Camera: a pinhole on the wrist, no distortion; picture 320 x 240 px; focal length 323.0 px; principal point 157.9 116.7 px. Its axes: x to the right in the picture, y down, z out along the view. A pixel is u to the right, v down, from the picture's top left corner.
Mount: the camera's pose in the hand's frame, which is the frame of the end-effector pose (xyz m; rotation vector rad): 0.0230 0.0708 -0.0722 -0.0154 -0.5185 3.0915
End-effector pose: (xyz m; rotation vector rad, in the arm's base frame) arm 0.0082 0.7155 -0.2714 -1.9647 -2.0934 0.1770
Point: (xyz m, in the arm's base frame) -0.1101 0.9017 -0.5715
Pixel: 49.3 78.6
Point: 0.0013 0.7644 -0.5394
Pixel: 158.1 7.6
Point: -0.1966 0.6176 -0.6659
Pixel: 248.2 116.1
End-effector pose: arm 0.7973 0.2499 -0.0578 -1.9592 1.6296 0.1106
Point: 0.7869 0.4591 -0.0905
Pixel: outside the picture
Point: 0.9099 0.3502 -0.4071
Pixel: 107.9 45.1
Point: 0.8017 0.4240 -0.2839
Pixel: 233.8 10.2
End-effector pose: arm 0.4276 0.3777 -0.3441 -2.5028 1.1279 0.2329
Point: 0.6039 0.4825 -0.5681
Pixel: 75.2 193.7
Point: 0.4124 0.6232 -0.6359
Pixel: 234.2 100.8
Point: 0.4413 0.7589 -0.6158
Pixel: 271.8 158.7
